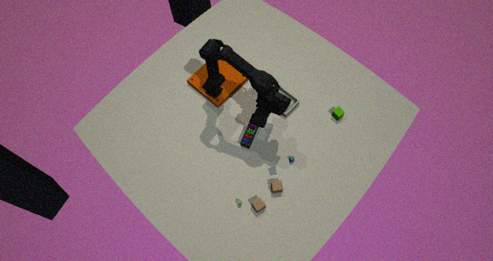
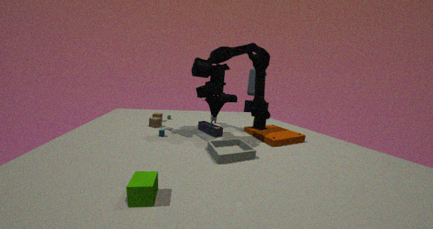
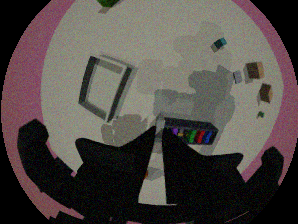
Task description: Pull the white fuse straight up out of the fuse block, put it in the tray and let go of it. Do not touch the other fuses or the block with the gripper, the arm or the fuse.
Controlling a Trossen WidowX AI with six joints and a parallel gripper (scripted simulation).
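Right now the grey tray is 140 mm to the left of my gripper tip, 90 mm below it and 10 mm ahead of it. The rest, counted from my gripper tip: green cube (270 mm ahead, 230 mm to the left, 80 mm below); then grey tile (170 mm to the right, 150 mm ahead, 90 mm below).
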